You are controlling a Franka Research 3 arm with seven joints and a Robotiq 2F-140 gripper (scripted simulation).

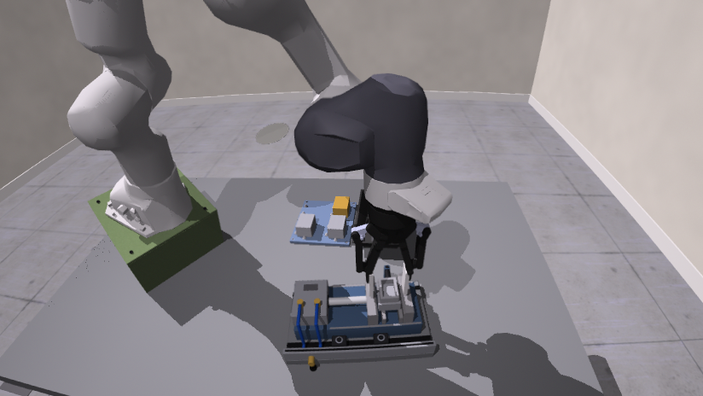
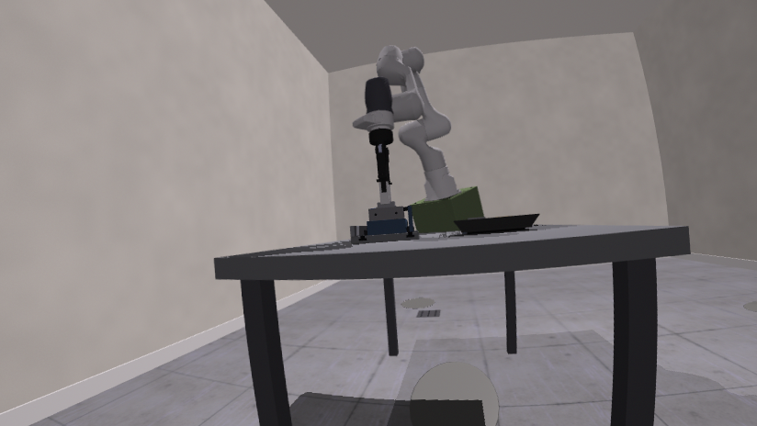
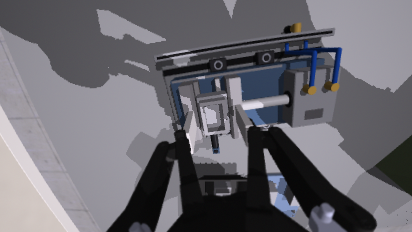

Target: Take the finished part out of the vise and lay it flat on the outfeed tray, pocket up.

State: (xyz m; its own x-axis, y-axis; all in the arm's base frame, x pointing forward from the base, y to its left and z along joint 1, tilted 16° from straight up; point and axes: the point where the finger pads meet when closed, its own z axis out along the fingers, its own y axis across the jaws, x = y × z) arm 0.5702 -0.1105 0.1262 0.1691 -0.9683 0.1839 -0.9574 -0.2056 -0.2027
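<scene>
Now: hand 10 cm above the vise, 6 cm past it and 1 cm to the left of it. From my hand the other things lie so: orange block 36 cm to the left, 16 cm behind, 11 cm below; then blue fixture plate 31 cm to the left, 20 cm behind, 13 cm below.
</scene>
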